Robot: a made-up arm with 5 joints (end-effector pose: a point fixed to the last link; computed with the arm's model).
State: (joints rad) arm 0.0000 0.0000 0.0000 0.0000 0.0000
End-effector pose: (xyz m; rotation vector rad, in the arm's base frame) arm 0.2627 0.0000 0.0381 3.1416 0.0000 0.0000
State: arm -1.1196 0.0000 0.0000 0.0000 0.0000
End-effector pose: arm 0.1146 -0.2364 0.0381 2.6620 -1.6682 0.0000
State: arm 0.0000 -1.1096 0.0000 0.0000 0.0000
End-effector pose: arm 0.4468 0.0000 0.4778 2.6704 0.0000 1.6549
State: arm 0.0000 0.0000 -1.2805 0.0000 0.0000
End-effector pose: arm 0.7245 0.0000 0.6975 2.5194 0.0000 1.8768
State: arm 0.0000 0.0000 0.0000 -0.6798 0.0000
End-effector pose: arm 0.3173 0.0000 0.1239 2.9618 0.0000 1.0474
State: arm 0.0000 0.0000 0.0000 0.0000 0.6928
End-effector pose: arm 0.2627 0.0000 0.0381 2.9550 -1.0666 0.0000
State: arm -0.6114 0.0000 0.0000 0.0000 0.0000
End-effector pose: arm 0.2151 -0.1508 0.0381 2.9959 -0.9455 0.0000
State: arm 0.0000 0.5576 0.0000 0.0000 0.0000
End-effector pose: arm 0.0280 0.0000 -0.0451 3.0203 0.0000 -0.8646
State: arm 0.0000 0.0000 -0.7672 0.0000 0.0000
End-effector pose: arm 0.6474 0.0000 0.3642 2.9133 0.0000 1.1758
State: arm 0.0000 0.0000 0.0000 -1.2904 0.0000
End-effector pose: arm 0.3101 0.0000 0.2154 2.5101 0.0000 1.8892
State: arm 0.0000 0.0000 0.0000 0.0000 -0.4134
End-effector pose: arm 0.2627 0.0000 0.0381 3.0747 0.6447 0.0000
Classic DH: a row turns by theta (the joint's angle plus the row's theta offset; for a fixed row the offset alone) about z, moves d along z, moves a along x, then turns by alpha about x. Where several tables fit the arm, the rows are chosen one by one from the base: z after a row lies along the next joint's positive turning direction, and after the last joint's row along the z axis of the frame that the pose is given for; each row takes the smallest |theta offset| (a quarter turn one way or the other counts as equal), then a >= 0, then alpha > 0; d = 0 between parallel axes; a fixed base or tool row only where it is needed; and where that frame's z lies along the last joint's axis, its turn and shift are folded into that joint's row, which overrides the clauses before.
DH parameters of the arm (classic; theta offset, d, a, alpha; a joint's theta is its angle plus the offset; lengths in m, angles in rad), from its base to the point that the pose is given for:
joint 1: 0 0.4065 0 -1.5708
joint 2: -1.3849 0 0.276 0
joint 3: -0.4085 0 -0.5327 0
joint 4: -1.3482 0 -0.0941 1.5708
joint 5: 3.1416 0.1201 0 0

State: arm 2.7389 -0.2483 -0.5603 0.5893 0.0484
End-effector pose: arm -0.5132 0.2186 0.3115 -0.6542 -2.8511 -0.0568
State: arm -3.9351 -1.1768 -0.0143 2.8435 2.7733
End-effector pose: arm -0.1177 0.1197 0.3904 1.6730 -0.3612 1.5526
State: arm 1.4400 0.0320 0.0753 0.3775 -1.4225
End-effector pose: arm 0.0193 0.1470 -0.0033 0.4236 3.0161 -0.7530
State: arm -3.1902 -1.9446 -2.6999 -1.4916 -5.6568
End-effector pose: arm 0.7211 -0.0351 0.1403 0.9934 2.8307 0.0630
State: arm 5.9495 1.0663 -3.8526 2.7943 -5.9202
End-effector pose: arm 0.4022 -0.1394 0.9001 2.9528 -1.0723 -0.0126
